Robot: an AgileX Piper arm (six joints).
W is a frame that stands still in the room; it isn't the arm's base.
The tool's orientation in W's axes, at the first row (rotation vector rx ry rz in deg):
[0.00, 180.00, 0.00]
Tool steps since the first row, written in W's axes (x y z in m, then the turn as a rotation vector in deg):
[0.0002, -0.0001, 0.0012, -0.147, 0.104, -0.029]
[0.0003, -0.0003, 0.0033, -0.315, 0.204, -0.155]
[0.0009, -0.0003, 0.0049, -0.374, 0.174, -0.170]
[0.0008, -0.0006, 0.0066, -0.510, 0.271, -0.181]
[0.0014, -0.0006, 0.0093, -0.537, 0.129, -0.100]
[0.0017, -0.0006, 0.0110, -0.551, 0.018, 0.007]
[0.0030, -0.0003, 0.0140, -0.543, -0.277, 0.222]
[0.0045, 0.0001, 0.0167, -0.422, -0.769, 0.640]
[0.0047, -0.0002, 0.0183, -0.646, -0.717, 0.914]
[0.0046, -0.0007, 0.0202, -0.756, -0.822, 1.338]
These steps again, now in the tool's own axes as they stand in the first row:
[-0.0002, -0.0001, -0.0012, 0.147, 0.104, 0.029]
[-0.0003, -0.0003, -0.0033, 0.315, 0.204, 0.155]
[-0.0009, -0.0003, -0.0049, 0.374, 0.174, 0.170]
[-0.0008, -0.0006, -0.0066, 0.510, 0.271, 0.181]
[-0.0014, -0.0006, -0.0093, 0.537, 0.129, 0.100]
[-0.0017, -0.0006, -0.0110, 0.551, 0.018, -0.007]
[-0.0030, -0.0003, -0.0140, 0.543, -0.277, -0.222]
[-0.0045, 0.0001, -0.0167, 0.422, -0.769, -0.640]
[-0.0047, -0.0002, -0.0183, 0.646, -0.717, -0.914]
[-0.0046, -0.0007, -0.0202, 0.756, -0.822, -1.338]

